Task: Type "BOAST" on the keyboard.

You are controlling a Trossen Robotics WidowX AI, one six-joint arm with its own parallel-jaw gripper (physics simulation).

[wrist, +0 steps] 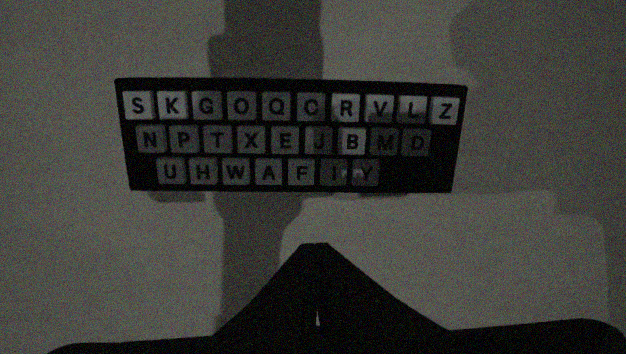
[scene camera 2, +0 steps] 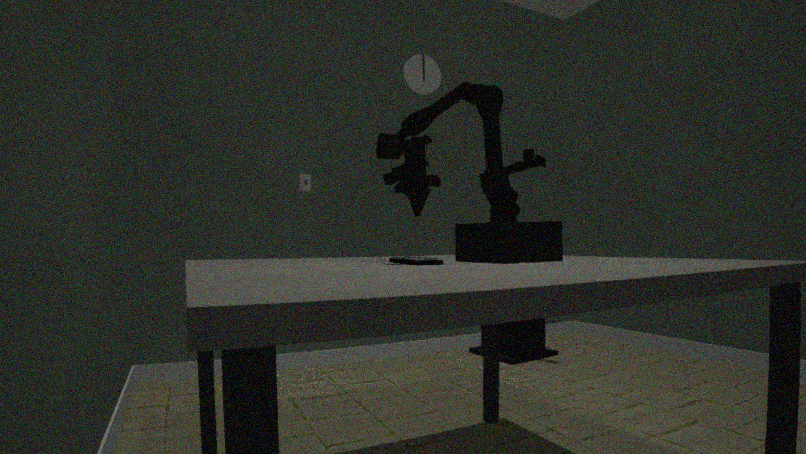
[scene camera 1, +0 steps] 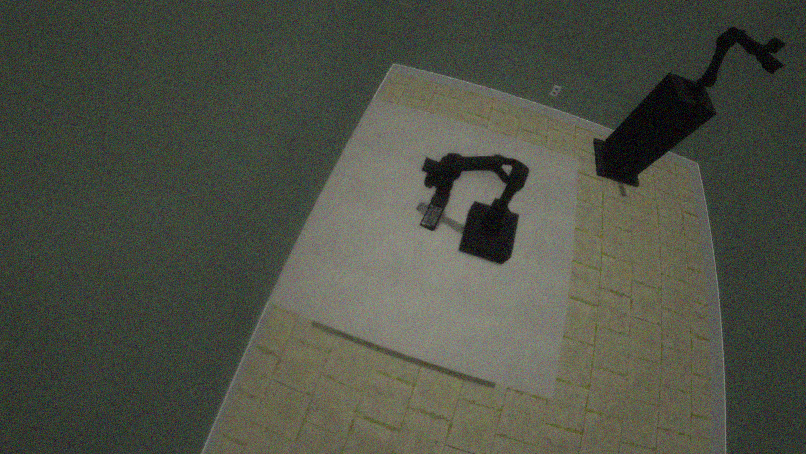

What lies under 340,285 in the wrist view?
My gripper.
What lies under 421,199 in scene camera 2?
My gripper.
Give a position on a black keyboard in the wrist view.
At 434,173
